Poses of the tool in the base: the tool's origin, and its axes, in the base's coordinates. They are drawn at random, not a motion.
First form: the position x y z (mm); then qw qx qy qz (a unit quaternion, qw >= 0).
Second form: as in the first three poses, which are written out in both.
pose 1, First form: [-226 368 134 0.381 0.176 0.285 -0.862]
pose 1, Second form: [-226 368 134 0.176 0.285 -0.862 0.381]
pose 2, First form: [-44 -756 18 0.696 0.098 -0.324 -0.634]
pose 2, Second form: [-44 -756 18 0.098 -0.324 -0.634 0.696]
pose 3, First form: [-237 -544 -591 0.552 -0.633 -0.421 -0.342]
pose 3, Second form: [-237 -544 -591 -0.633 -0.421 -0.342 0.552]
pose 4, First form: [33 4 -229 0.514 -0.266 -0.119 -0.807]
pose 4, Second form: [33 4 -229 -0.266 -0.119 -0.807 0.514]
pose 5, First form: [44 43 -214 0.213 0.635 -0.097 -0.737]
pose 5, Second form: [44 43 -214 0.635 -0.097 -0.737 0.213]
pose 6, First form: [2 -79 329 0.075 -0.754 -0.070 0.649]
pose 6, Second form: [2 -79 329 -0.754 -0.070 0.649 0.075]
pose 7, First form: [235 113 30 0.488 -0.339 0.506 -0.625]
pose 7, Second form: [235 113 30 -0.339 0.506 -0.625 0.488]
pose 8, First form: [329 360 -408 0.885 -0.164 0.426 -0.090]
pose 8, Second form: [329 360 -408 -0.164 0.426 -0.090 0.885]
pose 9, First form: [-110 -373 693 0.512 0.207 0.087 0.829]
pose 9, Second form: [-110 -373 693 0.207 0.087 0.829 0.512]
